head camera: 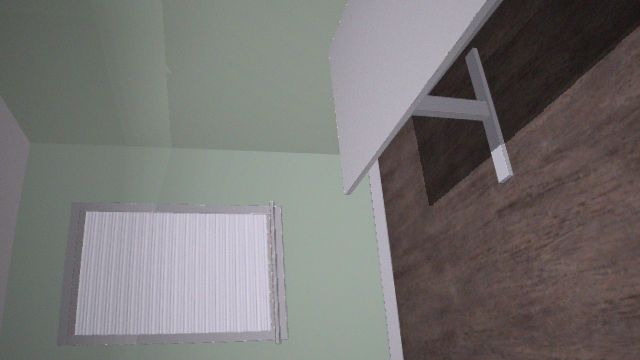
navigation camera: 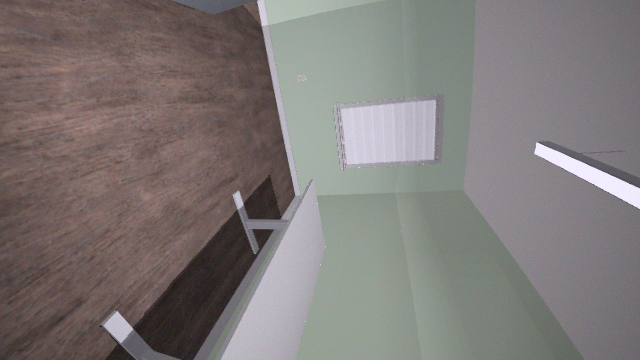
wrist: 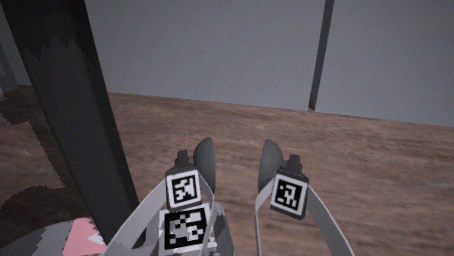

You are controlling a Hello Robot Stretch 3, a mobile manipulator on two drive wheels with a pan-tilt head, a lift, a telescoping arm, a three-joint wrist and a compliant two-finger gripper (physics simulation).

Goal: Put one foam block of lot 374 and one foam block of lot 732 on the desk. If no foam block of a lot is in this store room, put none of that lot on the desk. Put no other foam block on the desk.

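The desk has a bare-looking white top and pale legs; it stands along the green wall, at the upper right in the head camera view and at the bottom middle in the navigation camera view. My gripper is open, with floor showing between its fingertips, low in front of grey panels in the wrist view. The desk does not show in the wrist view. No foam block and no lot number shows in these views.
Grey panels with a dark upright gap rise from the wooden floor. A dark post stands left of the gripper. A window is in the green wall. A ceiling lamp hangs at right.
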